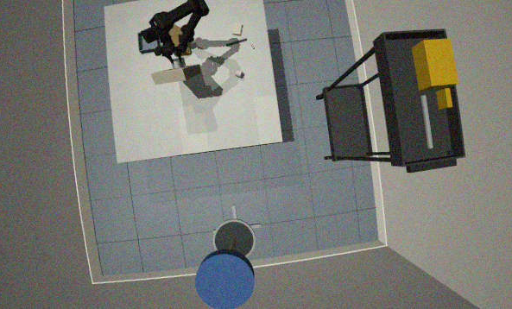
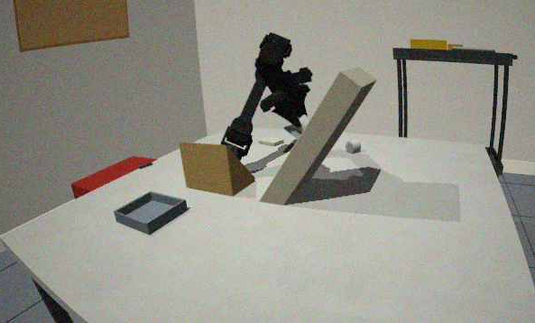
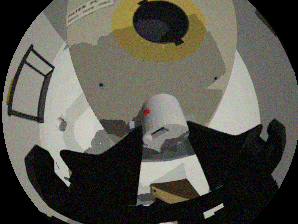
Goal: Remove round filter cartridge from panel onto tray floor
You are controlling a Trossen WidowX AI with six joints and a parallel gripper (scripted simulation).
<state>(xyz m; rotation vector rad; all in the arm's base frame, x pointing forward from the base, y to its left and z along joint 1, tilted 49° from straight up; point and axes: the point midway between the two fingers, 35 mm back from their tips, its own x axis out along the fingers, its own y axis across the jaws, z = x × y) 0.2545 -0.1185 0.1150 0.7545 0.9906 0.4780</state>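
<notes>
Right now the beige service panel is 5 cm ahead of my gripper tip and 2 cm below it. Round my gripper tip: grey tray (32 cm behind, 30 cm to the right, 18 cm below); then flat beige tile (35 cm behind, 41 cm to the left, 18 cm below); then white filter cartridge (right at my gripper tip).
</notes>
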